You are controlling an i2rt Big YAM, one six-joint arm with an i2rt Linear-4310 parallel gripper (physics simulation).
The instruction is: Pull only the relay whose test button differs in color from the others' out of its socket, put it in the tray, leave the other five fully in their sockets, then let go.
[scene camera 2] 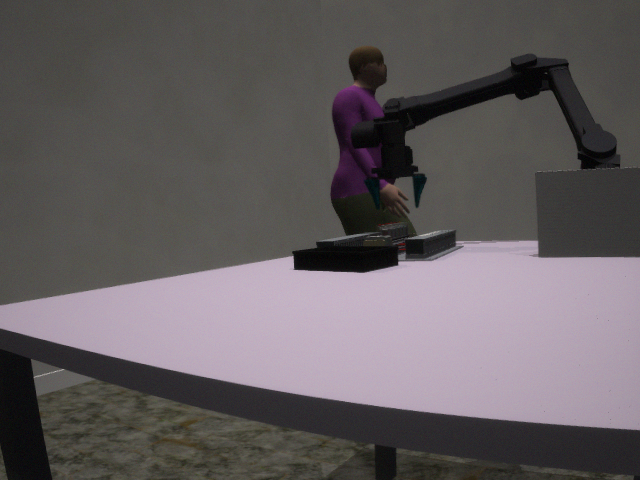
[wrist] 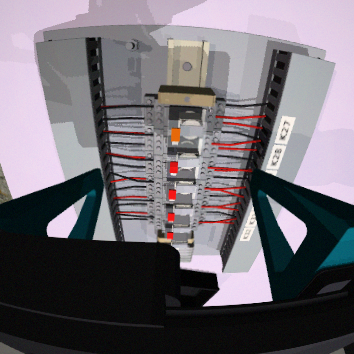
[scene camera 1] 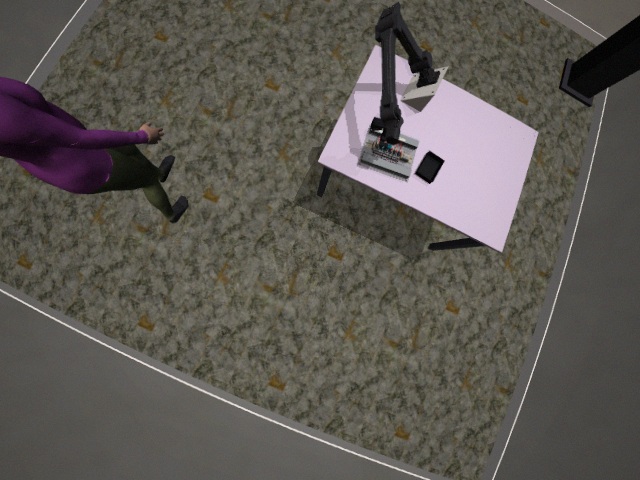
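Where they show: gripper, fingertip midpoint: point(scene camera 2: 397, 208) point(wrist: 176, 176) point(scene camera 1: 383, 141); arm's base at its link origin: point(scene camera 2: 605, 202) point(scene camera 1: 428, 80).
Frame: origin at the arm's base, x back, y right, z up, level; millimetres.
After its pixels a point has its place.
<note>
The relay with the orange test button point(wrist: 175, 135) {x -507, y 119, z -30 mm} sits at the top of the relay row in the wrist view, just below a tan end stop. Below it in that view, several relays with red buttons point(wrist: 173, 167) {x -504, y 92, z -30 mm} stand in line in their sockets; the lower end of the row is partly hidden by the gripper body. My gripper point(scene camera 2: 397, 206) {x -504, y 106, z 2 mm} point(wrist: 176, 176) {x -504, y 106, z 2 mm} is open and empty, above the row, with its fingers apart on either side of it. The black tray point(scene camera 1: 430, 166) {x -447, y -234, z -97 mm} point(scene camera 2: 341, 259) {x -438, y -285, z -78 mm} point(wrist: 202, 282) {x -408, y -178, z -76 mm} stands on the table beside the panel; its inside looks dark.
Two raised grey wire ducts point(wrist: 67, 115) {x -598, y 113, z -57 mm} point(wrist: 307, 100) {x -401, y 161, z -57 mm} flank the row, with red and black wires running to the sockets. The tan end stop point(wrist: 187, 95) {x -501, y 141, z -59 mm} and a bare rail lie above the orange-button relay. A person point(scene camera 1: 67, 139) point(scene camera 2: 354, 155) stands beyond the table.
</note>
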